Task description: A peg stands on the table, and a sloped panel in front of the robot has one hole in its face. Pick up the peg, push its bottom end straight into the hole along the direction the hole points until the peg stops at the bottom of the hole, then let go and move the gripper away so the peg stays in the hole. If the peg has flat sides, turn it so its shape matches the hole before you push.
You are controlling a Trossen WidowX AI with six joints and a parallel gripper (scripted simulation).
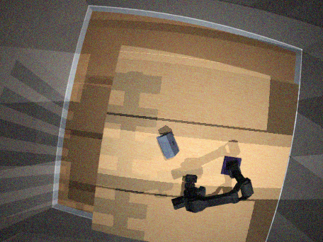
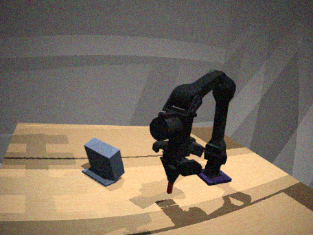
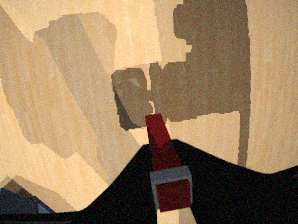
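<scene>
Right now my gripper tip is 110 mm short of the panel, 250 mm to the left of it and 30 mm above it. The rest, counted from my gripper tip: red peg (20 mm above).
</scene>
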